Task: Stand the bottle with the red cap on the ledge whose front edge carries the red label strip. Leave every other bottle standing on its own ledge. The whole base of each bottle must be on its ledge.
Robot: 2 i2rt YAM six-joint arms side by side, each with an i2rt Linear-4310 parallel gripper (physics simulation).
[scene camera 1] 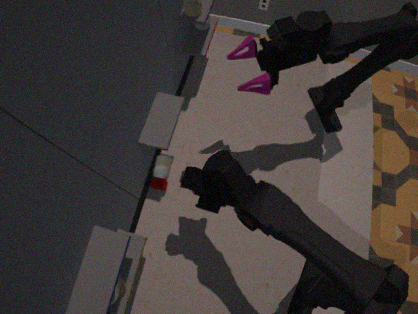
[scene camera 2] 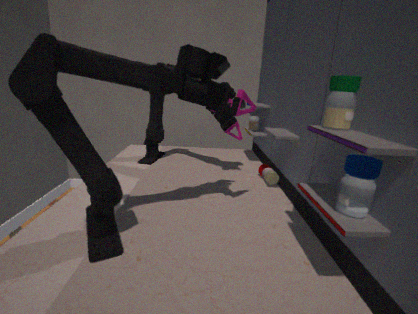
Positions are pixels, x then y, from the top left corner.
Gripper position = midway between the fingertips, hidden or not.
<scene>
my right gripper: scene camera 1 232,73; scene camera 2 244,107
</scene>
